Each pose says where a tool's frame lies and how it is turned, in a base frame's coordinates. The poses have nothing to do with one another.
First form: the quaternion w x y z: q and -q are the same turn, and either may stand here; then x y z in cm.
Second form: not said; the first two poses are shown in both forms.
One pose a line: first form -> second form
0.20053 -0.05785 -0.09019 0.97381 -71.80 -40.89 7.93 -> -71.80 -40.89 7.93 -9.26 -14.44 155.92
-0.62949 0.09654 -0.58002 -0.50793 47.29 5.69 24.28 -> 47.29 5.69 24.28 -12.67 76.12 66.66
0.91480 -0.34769 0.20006 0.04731 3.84 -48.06 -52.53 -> 3.84 -48.06 -52.53 -41.01 23.60 5.58
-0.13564 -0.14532 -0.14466 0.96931 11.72 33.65 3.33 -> 11.72 33.65 3.33 24.11 24.01 -160.85
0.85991 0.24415 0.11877 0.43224 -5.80 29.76 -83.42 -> -5.80 29.76 -83.42 29.36 14.28 51.98
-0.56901 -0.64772 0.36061 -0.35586 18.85 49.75 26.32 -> 18.85 49.75 26.32 87.15 -48.52 47.88
